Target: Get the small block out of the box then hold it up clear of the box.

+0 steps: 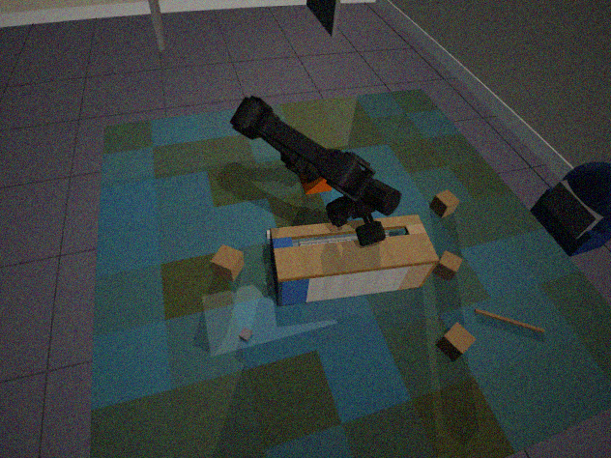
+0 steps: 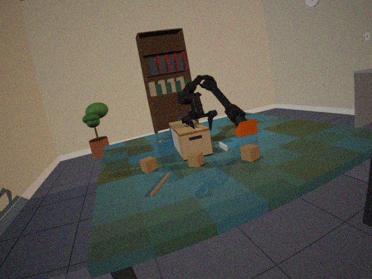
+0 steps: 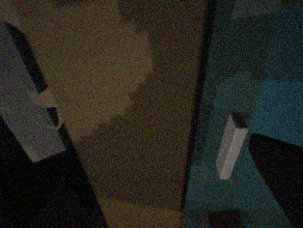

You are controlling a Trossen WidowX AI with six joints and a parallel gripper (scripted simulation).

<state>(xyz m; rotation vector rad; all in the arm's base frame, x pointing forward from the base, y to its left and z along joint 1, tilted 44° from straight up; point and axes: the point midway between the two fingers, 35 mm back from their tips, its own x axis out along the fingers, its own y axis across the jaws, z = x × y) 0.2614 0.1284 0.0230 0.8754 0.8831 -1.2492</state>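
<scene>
Right now the tan block is 60 mm ahead of my gripper tip and 20 mm to the left of it. From my gripper tip the other things lie so: thin wooden stick (330 mm to the left, 260 mm ahead, 80 mm below); then grey block (330 mm to the right, 220 mm ahead, 80 mm below); then box (60 mm to the right, 40 mm ahead, 20 mm below).
</scene>
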